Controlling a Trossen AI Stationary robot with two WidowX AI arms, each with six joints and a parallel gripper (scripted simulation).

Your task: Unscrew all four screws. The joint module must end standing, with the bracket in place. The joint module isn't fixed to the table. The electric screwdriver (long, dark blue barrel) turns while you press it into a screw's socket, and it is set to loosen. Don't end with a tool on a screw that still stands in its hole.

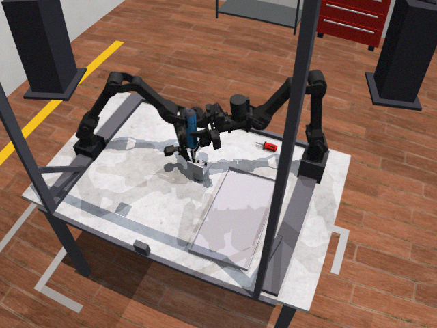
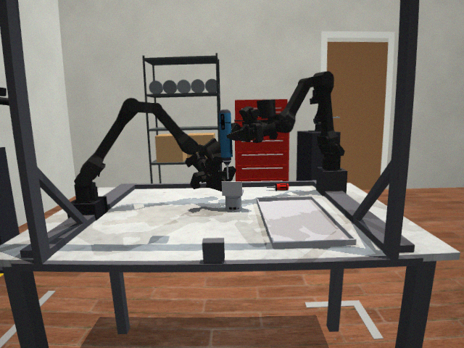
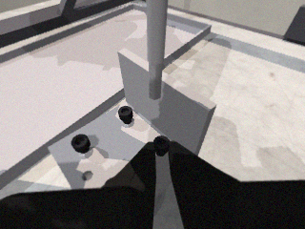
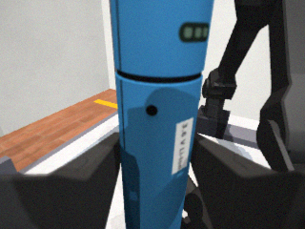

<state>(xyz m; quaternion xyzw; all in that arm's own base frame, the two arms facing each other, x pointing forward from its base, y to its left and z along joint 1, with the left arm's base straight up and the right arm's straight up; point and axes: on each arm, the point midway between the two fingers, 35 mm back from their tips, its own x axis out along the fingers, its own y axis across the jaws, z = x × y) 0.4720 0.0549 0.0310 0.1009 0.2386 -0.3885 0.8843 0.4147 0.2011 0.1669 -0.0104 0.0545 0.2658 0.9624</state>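
Now: the grey bracket 20 mm behind my left hand, 40 mm to the right of it and 10 mm below it. Round my left hand: joint module 10 mm behind, 40 mm to the right, 60 mm below; then screwdriver bit 20 mm behind, 20 mm to the right, 50 mm above; then shallow tray 180 mm behind, 200 mm to the right, 80 mm below.
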